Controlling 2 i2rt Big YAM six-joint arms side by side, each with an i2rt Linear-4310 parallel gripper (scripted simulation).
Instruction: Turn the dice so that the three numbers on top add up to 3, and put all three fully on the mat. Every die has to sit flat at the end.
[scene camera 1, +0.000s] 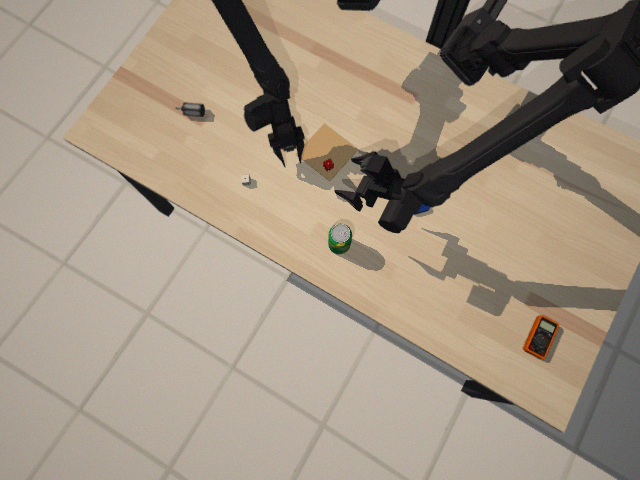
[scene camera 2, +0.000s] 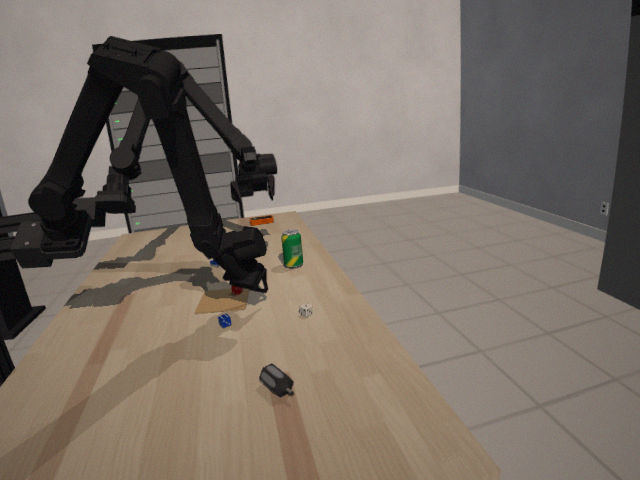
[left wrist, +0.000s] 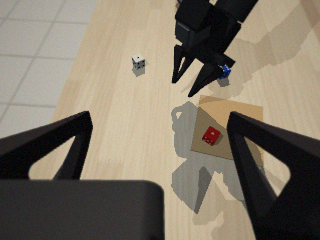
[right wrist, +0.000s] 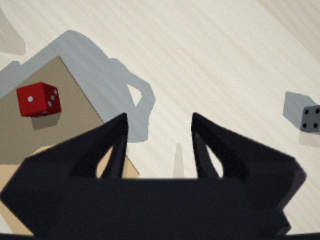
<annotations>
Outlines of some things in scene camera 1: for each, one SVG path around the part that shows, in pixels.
My left gripper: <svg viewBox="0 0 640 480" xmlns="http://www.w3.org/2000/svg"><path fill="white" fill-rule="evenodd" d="M365 175L355 192L334 190L337 195L348 201L359 212L363 207L360 196L366 200L368 207L373 207L378 198L369 193L367 187L371 178ZM378 154L376 151L351 158L351 161L361 165L365 158Z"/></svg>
A tan mat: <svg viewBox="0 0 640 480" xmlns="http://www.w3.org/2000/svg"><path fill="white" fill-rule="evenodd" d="M324 123L304 145L301 159L328 181L331 181L358 149ZM331 159L334 168L326 171L323 162Z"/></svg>
</annotations>
